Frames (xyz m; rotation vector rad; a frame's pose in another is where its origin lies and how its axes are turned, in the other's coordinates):
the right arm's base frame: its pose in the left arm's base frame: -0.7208 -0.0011 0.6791 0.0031 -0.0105 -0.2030
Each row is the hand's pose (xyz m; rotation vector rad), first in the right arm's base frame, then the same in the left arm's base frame.
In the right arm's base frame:
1: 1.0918 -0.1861 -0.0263 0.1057 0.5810 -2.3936
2: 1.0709 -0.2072 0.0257 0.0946 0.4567 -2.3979
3: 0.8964 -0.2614 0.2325 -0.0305 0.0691 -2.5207
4: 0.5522 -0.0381 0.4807 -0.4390 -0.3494 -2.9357
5: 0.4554 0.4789 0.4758 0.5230 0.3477 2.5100
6: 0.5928 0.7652 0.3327 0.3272 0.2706 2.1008
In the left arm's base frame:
1: 0.3113 -0.4035 0.6631 0.1865 0.5938 -2.5866
2: 0.2860 -0.4200 0.7148 0.1618 0.4653 -2.5941
3: 0.1020 -0.4383 0.9196 -0.0093 0.0752 -2.7234
4: -0.1928 -0.1507 1.1652 0.4712 0.3095 3.0424
5: -0.1833 0.3752 1.1615 0.5191 0.2724 2.3168
6: 0.0105 0.6282 1.0209 0.3314 0.2185 1.9027

